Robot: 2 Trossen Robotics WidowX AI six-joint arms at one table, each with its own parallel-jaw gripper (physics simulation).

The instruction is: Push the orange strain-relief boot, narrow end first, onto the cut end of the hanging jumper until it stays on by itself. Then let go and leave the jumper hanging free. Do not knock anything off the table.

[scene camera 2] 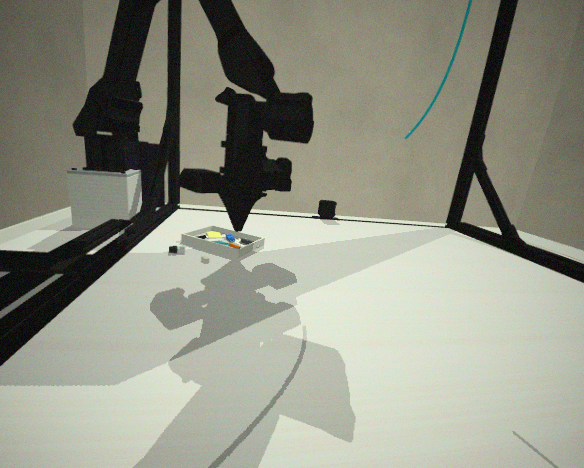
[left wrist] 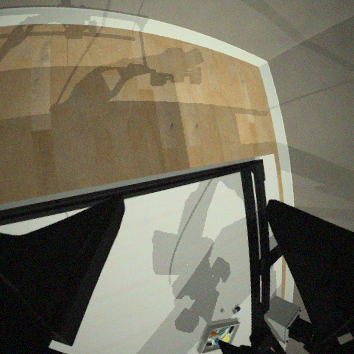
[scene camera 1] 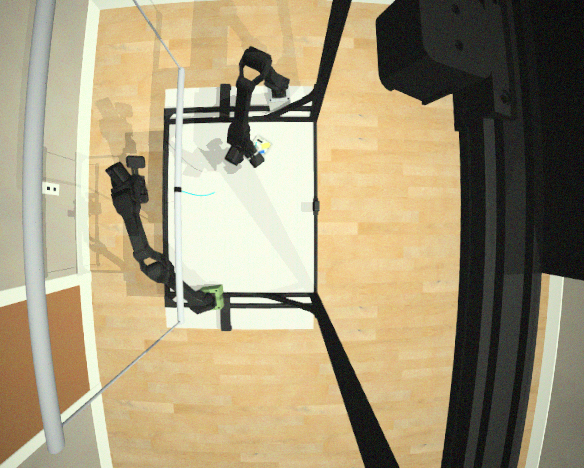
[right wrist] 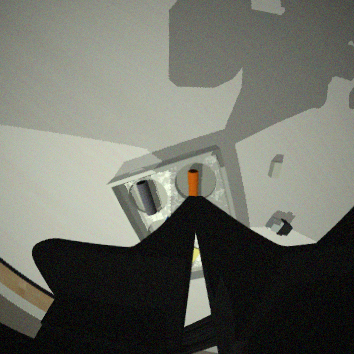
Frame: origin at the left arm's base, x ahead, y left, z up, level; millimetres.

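Seen in the pictures: left gripper, between the fingertips: (left wrist: 196,205) (scene camera 1: 141,172); right gripper, between the fingertips: (scene camera 2: 237,231) (left wrist: 219,340) (scene camera 1: 250,153) (right wrist: 194,202); left arm's base, origin of its link: (scene camera 1: 209,300); right arm's base, origin of its link: (scene camera 2: 107,169) (left wrist: 293,325) (scene camera 1: 278,91).
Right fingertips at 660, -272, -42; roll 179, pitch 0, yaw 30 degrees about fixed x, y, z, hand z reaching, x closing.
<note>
Pixels of each thing's top centre, then the offset from my right fingertips to it, as dx, dy, dz. "*": a spot on its surface instead.
- teal jumper, a spot on its surface: (scene camera 2: 439,92) * -212, +164, +229
- orange boot, centre of its top: (right wrist: 193,188) (scene camera 2: 235,244) (left wrist: 213,334) +3, -2, -26
- grey tray, centre of its top: (right wrist: 186,235) (scene camera 2: 224,235) (left wrist: 221,338) (scene camera 1: 258,149) +21, -40, -22
- dark grey tube, centre of its top: (right wrist: 145,200) -23, -30, -25
- yellow piece, centre of its top: (scene camera 2: 214,234) +37, -76, -31
- blue piece, centre of its top: (scene camera 2: 230,235) +8, -56, -26
- jumper's black clamp, a spot on its surface: (scene camera 1: 177,189) * -222, +172, +443
The teal jumper (scene camera 1: 200,194) (scene camera 2: 441,92) hangs high and curved, its cut end bare. The orange boot (scene camera 2: 234,245) (left wrist: 213,332) (right wrist: 193,183) lies in the grey tray (scene camera 2: 210,248) (right wrist: 129,215). In the right wrist view its far end shows a dark opening, and its near end is hidden by the fingertips. My right gripper (scene camera 2: 239,230) (right wrist: 194,202) points down above the tray, shut and empty, with its tips apart from the boot in scene camera 2. My left gripper (left wrist: 196,205) is open and empty, off to the left of the table in scene camera 1.
A dark grey tube (right wrist: 147,197), a yellow piece (scene camera 2: 214,234) and a blue piece (scene camera 2: 230,238) share the tray. Small blocks (scene camera 2: 205,260) (scene camera 2: 176,249) lie beside it. A white rail (scene camera 1: 179,240) carries the jumper's black clamp (scene camera 1: 177,189). Black frame bars edge the table.
</note>
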